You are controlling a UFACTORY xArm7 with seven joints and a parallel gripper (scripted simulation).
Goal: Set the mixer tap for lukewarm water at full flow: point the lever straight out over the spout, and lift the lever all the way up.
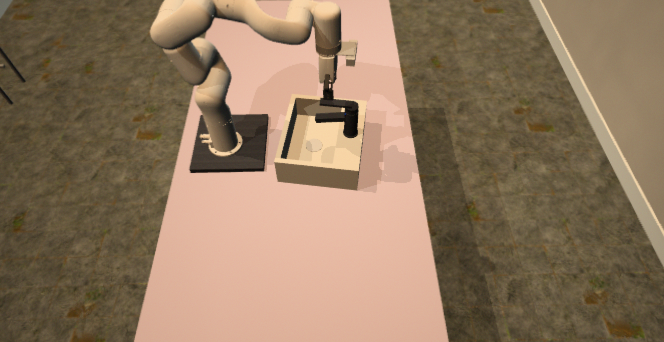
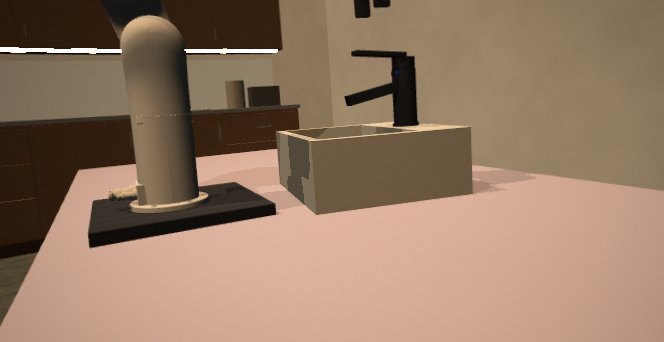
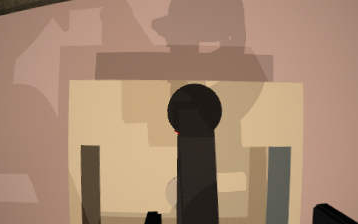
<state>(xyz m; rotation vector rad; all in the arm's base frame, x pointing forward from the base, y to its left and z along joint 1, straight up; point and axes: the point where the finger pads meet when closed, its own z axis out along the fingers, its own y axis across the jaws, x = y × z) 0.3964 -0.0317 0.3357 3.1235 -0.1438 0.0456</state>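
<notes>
Right now the lever is 20 mm ahead of my hand, 10 mm to the left of it and 90 mm below it. Round my hand: beige sink basin (40 mm behind, 20 mm to the left, 320 mm below); black mixer tap (50 mm ahead, 10 mm to the left, 130 mm below).
</notes>
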